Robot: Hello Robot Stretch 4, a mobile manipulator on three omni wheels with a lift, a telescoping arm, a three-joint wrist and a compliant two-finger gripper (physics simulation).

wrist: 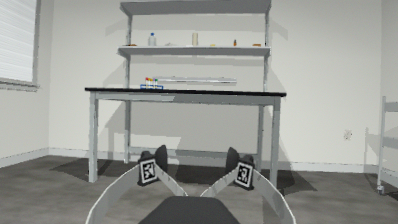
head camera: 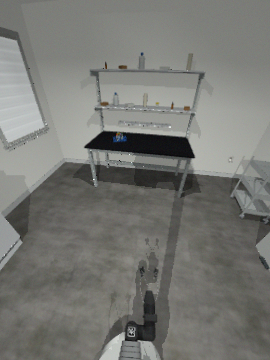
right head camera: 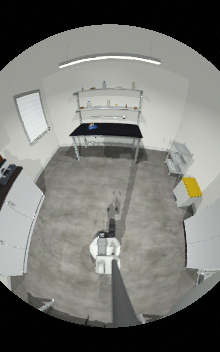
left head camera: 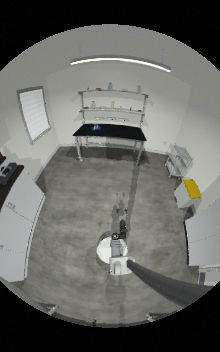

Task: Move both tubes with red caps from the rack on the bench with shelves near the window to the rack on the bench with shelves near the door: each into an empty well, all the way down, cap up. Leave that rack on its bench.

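Places are measured from the robot's base along level axes (x ahead, y left, z up), in millimetres.
Pixels of known places: end effector, tool point: (wrist: pixel 196 163) (head camera: pixel 149 270) (right head camera: pixel 111 208) (left head camera: pixel 121 209).
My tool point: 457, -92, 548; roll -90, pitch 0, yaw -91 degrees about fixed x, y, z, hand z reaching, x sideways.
Ahead of a thing's pixels: the offset from my tool point to its top centre, as dx, dy, dz. "pt": to the spot under its first point.
A blue rack @(+1718, +419, +244) (head camera: pixel 119 140) (left head camera: pixel 96 129) (right head camera: pixel 92 128) (wrist: pixel 151 87) stands on the left part of the black-topped bench with shelves (head camera: pixel 155 145) (left head camera: pixel 120 132) (right head camera: pixel 115 131) (wrist: pixel 215 92) near the window. In the wrist view several tubes stand upright in it; a red cap @(pt +1670, +449, +291) (wrist: pixel 147 79) shows at the left, with yellow and green caps beside it. Whether a second cap is red is too small to tell. My gripper (wrist: pixel 196 159) (head camera: pixel 149 272) is open and empty, over the floor and far from the bench. The rack and bench near the door do not show.
A window (head camera: pixel 21 90) is on the left wall. A wire cart (head camera: pixel 252 202) (left head camera: pixel 172 162) stands at the right, with a yellow-topped bin @(+304, -1494, -126) (left head camera: pixel 192 189) nearer. White cabinets (left head camera: pixel 20 220) (right head camera: pixel 202 237) line both sides. Bottles and small items stand on the bench's shelves.
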